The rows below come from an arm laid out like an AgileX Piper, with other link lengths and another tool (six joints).
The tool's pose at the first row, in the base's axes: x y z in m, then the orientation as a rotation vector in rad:
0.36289, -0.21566, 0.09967, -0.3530, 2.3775, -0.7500
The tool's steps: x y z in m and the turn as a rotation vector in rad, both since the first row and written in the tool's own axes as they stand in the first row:
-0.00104, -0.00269, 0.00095, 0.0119, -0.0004, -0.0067
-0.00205, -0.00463, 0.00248, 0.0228, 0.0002, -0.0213
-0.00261, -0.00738, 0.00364, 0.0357, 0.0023, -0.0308
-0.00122, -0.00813, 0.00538, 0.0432, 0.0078, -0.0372
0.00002, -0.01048, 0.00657, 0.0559, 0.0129, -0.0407
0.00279, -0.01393, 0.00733, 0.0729, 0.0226, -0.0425
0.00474, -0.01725, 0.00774, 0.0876, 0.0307, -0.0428
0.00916, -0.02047, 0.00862, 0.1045, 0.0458, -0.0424
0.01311, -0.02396, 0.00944, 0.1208, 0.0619, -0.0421
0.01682, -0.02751, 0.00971, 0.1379, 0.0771, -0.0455
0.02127, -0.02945, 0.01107, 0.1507, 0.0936, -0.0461
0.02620, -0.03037, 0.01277, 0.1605, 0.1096, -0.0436
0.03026, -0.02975, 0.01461, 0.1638, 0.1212, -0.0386
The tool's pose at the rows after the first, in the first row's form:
0.36447, -0.21780, 0.10114, -0.3563, 2.3716, -0.7668
0.36634, -0.21959, 0.10177, -0.3692, 2.3669, -0.7863
0.36768, -0.22207, 0.10291, -0.3747, 2.3626, -0.8064
0.36775, -0.22399, 0.10156, -0.3777, 2.3640, -0.8200
0.36769, -0.22690, 0.10158, -0.3751, 2.3625, -0.8381
0.36624, -0.23114, 0.10181, -0.3672, 2.3632, -0.8621
0.36520, -0.23479, 0.10258, -0.3589, 2.3634, -0.8822
0.36254, -0.23959, 0.10181, -0.3466, 2.3688, -0.9071
0.36021, -0.24438, 0.10146, -0.3343, 2.3752, -0.9318
0.35774, -0.24888, 0.10162, -0.3264, 2.3800, -0.9589
0.35526, -0.25286, 0.09976, -0.3164, 2.3882, -0.9803
0.35257, -0.25637, 0.09685, -0.3039, 2.3975, -0.9967
0.35053, -0.25834, 0.09336, -0.2926, 2.4064, -1.0026

